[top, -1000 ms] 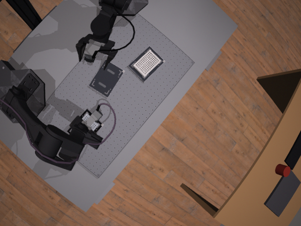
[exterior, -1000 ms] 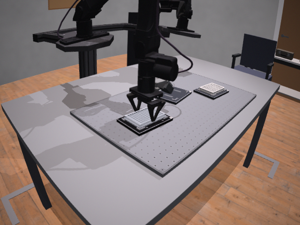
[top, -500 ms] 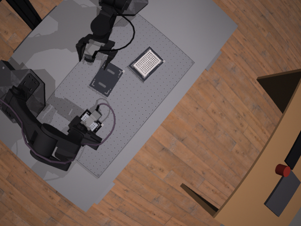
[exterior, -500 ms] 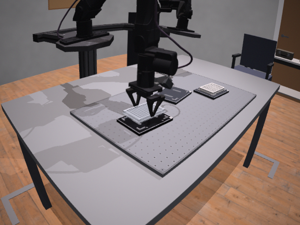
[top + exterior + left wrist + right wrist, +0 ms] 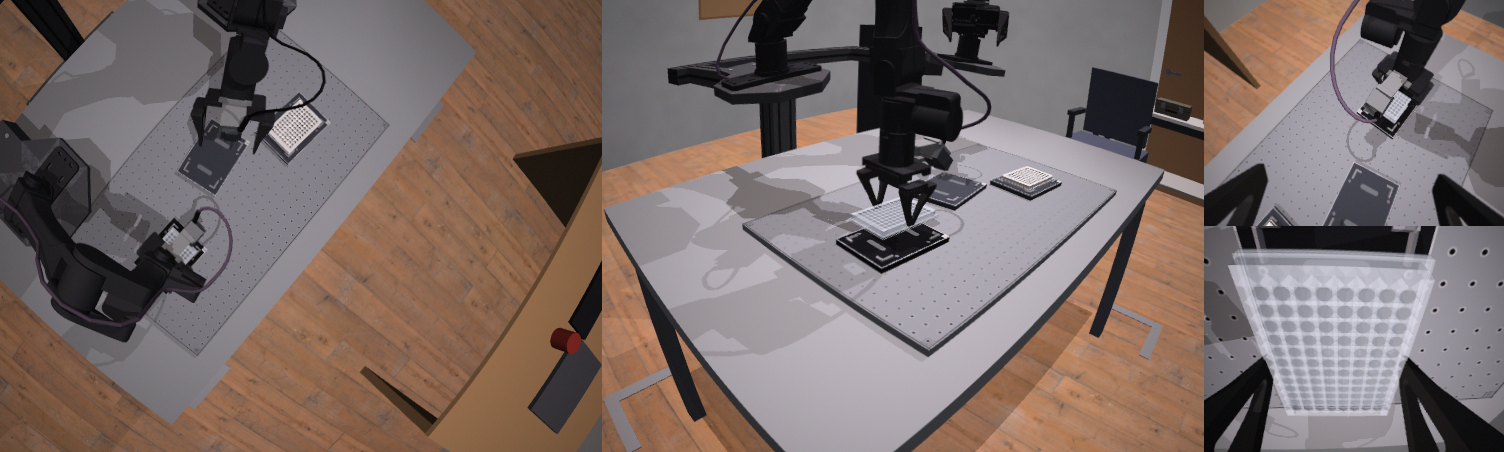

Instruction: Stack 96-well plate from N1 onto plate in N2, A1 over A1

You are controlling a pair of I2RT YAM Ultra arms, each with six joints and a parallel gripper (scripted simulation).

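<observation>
Right now the black nest is 6 cm below my right hand. The rest, counted from my right hand: A1 label: 5 cm behind, 35 cm to the left, 5 cm below; clear 96-well plate: 1 cm below.
</observation>
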